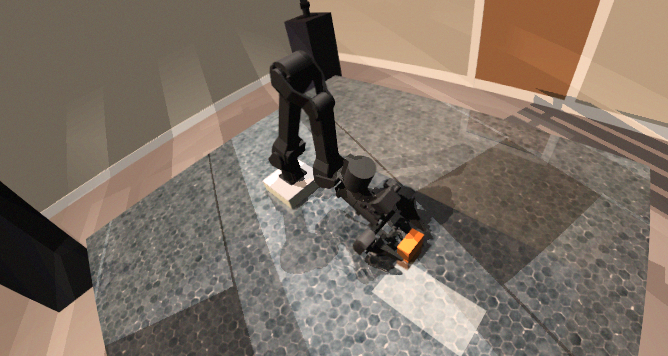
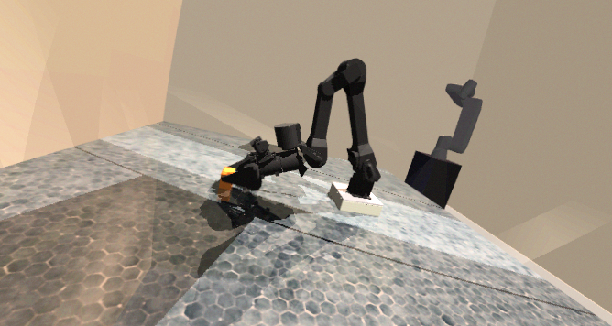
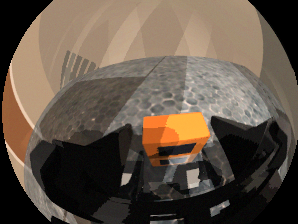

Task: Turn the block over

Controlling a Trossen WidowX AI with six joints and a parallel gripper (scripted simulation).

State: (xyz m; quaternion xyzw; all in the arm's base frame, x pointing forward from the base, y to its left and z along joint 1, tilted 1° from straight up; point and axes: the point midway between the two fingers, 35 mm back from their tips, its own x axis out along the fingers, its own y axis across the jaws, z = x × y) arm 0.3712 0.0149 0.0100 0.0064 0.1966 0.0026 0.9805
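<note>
My gripper tip is 2 cm past the orange block and 1 cm above it.
</note>
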